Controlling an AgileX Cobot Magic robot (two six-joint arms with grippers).
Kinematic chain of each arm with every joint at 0, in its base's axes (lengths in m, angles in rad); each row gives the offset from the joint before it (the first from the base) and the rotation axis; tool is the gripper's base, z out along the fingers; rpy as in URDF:
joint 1: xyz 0 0 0.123 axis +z
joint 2: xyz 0 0 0 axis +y
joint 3: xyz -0.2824 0 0.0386 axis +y
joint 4: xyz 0.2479 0 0.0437 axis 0.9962 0 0.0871
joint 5: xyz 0 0 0 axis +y
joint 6: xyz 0.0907 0 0.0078 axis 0.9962 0 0.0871
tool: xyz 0 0 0 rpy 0 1.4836 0
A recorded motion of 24 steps. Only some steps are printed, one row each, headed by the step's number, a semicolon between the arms.
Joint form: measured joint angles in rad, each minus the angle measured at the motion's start. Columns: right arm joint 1, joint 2, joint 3, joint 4, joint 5, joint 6; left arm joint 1, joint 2, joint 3, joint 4, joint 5, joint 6.
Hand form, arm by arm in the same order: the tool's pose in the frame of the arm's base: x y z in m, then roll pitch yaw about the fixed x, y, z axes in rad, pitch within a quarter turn. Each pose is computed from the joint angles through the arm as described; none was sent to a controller.
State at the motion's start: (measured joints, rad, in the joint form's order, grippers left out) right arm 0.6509 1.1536 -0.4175 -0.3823 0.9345 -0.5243; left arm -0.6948 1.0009 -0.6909 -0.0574 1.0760 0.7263
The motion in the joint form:
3: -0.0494 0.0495 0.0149 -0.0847 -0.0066 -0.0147; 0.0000 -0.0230 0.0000 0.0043 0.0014 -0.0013
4: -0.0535 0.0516 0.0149 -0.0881 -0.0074 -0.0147; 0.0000 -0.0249 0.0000 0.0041 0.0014 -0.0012
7: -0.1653 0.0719 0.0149 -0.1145 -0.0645 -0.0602; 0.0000 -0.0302 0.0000 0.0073 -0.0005 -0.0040
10: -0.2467 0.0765 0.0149 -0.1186 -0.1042 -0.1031; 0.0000 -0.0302 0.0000 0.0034 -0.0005 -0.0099
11: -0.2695 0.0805 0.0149 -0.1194 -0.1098 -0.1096; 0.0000 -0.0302 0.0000 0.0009 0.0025 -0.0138
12: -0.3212 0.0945 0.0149 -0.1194 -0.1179 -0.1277; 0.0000 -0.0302 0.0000 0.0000 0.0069 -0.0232
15: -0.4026 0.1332 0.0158 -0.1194 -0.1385 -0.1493; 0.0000 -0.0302 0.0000 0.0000 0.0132 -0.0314
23: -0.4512 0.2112 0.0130 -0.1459 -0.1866 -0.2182; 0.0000 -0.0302 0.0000 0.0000 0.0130 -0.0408
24: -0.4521 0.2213 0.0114 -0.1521 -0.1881 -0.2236; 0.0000 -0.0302 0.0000 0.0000 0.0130 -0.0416
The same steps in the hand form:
3: 0.1316 0.0505 0.1680 -2.8986 -0.2804 -1.7392; 0.1130 -0.0997 0.2634 2.9834 0.2533 1.7198
4: 0.1321 0.0499 0.1678 -2.8980 -0.2831 -1.7409; 0.1127 -0.0995 0.2637 2.9822 0.2548 1.7195
7: 0.1426 0.0377 0.1650 -2.8857 -0.2758 -1.7764; 0.1125 -0.0990 0.2646 2.9755 0.2586 1.7199
10: 0.1482 0.0283 0.1642 -2.8786 -0.2604 -1.8029; 0.1123 -0.0992 0.2646 2.9800 0.2621 1.7275
11: 0.1494 0.0252 0.1636 -2.8803 -0.2606 -1.8166; 0.1119 -0.0992 0.2645 2.9851 0.2621 1.7328
12: 0.1516 0.0181 0.1615 -2.8924 -0.2670 -1.8454; 0.1116 -0.0990 0.2644 2.9912 0.2608 1.7433
15: 0.1553 0.0070 0.1553 -2.9209 -0.2781 -1.8919; 0.1111 -0.0987 0.2642 2.9976 0.2572 1.7524
23: 0.1627 0.0011 0.1438 -2.9716 -0.3080 -1.8256; 0.1112 -0.0987 0.2642 2.9999 0.2587 1.7620
24: 0.1637 0.0008 0.1425 -2.9786 -0.3151 -1.8140; 0.1112 -0.0987 0.2642 3.0001 0.2588 1.7629

